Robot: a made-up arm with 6 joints.
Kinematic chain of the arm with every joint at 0, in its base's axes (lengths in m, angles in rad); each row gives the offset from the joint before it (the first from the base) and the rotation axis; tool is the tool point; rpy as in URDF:
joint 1: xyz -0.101 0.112 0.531 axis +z
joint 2: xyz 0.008 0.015 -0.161 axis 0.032 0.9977 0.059
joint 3: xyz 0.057 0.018 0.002 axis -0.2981 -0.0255 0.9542
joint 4: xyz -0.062 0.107 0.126 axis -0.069 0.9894 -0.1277
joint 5: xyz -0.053 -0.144 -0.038 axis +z
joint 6: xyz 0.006 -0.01 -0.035 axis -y
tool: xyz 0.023 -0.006 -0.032 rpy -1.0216 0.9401 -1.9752
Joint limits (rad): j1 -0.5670..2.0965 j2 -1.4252..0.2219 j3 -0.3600..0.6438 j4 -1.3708..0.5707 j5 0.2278..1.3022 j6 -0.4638..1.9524
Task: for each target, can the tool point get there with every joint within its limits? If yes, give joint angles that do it. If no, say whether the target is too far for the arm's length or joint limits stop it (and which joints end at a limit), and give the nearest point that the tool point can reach.
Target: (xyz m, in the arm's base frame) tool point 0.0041 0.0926 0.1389
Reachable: no: joint limits stop it (at a limit: joint 1, joint 2, joint 4, joint 5, joint 6) | nearest point -0.0466 0.0589 0.2793 | short by 0.153 m
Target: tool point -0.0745 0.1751 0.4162
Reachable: yes | joints 1.0117 -0.2099 -0.1044 -0.8093 0.8905 -0.1360
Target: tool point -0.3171 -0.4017 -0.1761
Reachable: no: too far | nearest point -0.1353 0.0304 0.2754 | short by 0.651 m
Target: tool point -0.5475 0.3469 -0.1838
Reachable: no: too far | nearest point -0.1745 0.1507 0.2700 | short by 0.619 m
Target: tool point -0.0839 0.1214 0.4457
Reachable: yes | joints 0.9034 -0.0280 0.4823 -0.1728 0.6009 1.4338
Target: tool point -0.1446 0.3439 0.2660
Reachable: no: joint limits stop it (at a limit: joint 1, joint 2, joint 3, joint 4, joint 5) | nearest point -0.1326 0.2256 0.3236 | short by 0.132 m
